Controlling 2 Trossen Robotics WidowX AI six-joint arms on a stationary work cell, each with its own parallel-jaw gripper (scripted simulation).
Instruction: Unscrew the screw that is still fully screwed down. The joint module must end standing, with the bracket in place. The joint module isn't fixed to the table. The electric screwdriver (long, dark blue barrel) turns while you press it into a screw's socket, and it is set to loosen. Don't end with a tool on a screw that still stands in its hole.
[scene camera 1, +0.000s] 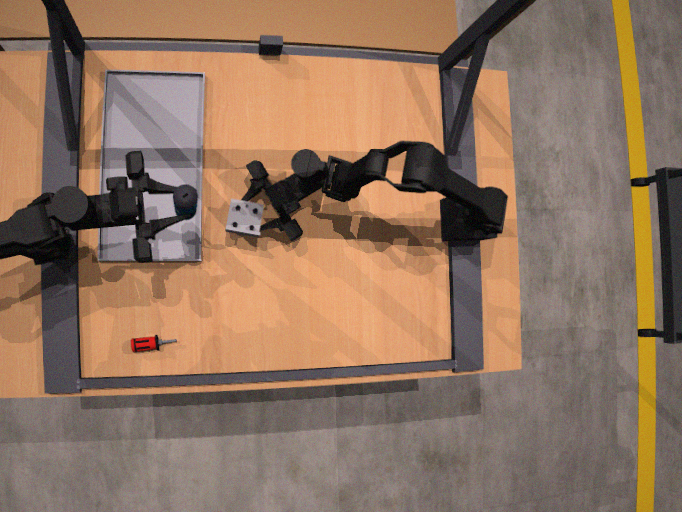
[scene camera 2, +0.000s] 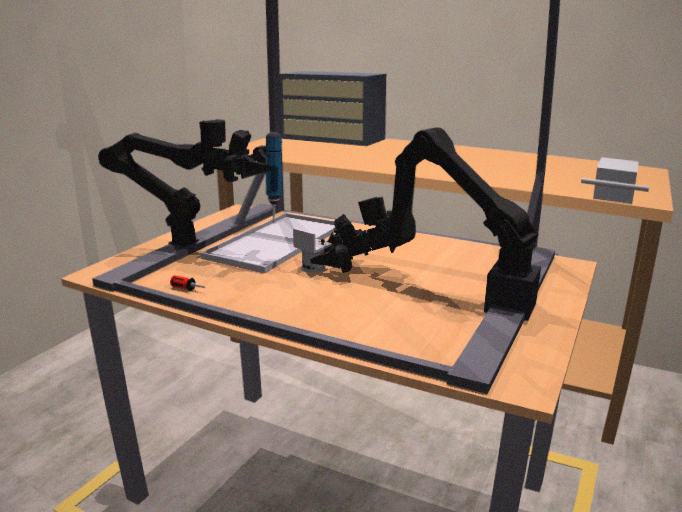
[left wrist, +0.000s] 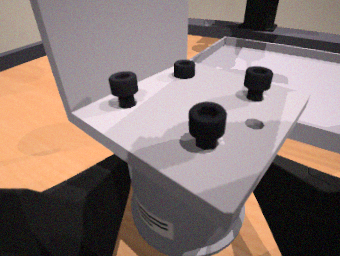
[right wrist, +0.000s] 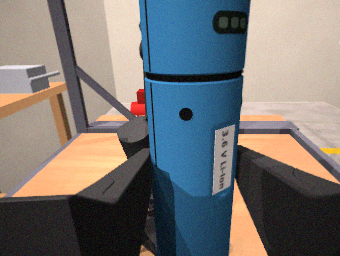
my right gripper: scene camera 1; scene camera 2 275, 166; right wrist; not seen in the left wrist view (out of frame)
same spot on my right gripper: (right wrist: 118, 213) = (scene camera 1: 157, 190)
